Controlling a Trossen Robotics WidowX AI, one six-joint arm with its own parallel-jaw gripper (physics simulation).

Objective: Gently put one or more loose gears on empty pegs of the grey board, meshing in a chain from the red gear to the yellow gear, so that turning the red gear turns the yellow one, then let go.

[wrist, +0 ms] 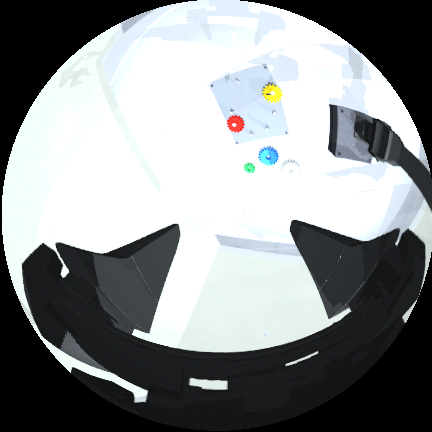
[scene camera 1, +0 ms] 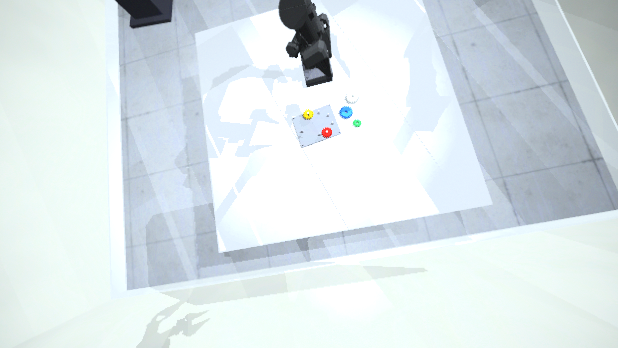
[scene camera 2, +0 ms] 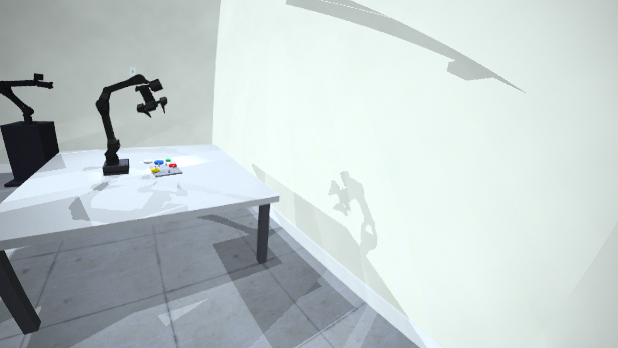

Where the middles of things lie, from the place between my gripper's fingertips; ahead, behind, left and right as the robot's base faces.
Scene:
Now: the grey board (scene camera 1: pixel 312 127) 4 cm ahead of my hand, 7 cm to the right of it and 35 cm below it.

